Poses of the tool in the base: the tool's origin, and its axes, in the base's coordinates. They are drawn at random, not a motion.
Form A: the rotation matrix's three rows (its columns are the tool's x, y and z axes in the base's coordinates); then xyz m. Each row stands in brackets.
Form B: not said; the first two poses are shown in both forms.
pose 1, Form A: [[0.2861 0.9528 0.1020], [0.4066 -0.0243 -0.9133], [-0.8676 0.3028 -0.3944]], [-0.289 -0.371 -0.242]
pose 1, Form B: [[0.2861 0.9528 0.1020], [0.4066 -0.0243 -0.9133], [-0.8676 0.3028 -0.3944]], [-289 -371 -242]
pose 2, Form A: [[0.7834 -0.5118 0.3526], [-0.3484 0.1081 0.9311], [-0.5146 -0.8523 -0.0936]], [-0.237 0.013 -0.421]
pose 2, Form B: [[0.7834 -0.5118 0.3526], [-0.3484 0.1081 0.9311], [-0.5146 -0.8523 -0.0936]], [-237 13 -421]
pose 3, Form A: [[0.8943 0.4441 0.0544], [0.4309 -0.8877 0.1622], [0.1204 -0.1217 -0.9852]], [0.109 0.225 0.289]
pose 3, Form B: [[0.8943 0.4441 0.0544], [0.4309 -0.8877 0.1622], [0.1204 -0.1217 -0.9852]], [109 225 289]
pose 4, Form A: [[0.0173 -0.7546 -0.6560], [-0.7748 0.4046 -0.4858], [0.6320 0.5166 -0.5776]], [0.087 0.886 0.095]
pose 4, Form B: [[0.0173 -0.7546 -0.6560], [-0.7748 0.4046 -0.4858], [0.6320 0.5166 -0.5776]], [87 886 95]
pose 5, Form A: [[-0.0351 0.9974 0.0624], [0.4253 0.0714 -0.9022], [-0.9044 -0.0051 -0.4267]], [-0.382 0.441 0.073]
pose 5, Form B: [[-0.0351 0.9974 0.0624], [0.4253 0.0714 -0.9022], [-0.9044 -0.0051 -0.4267]], [-382 441 73]
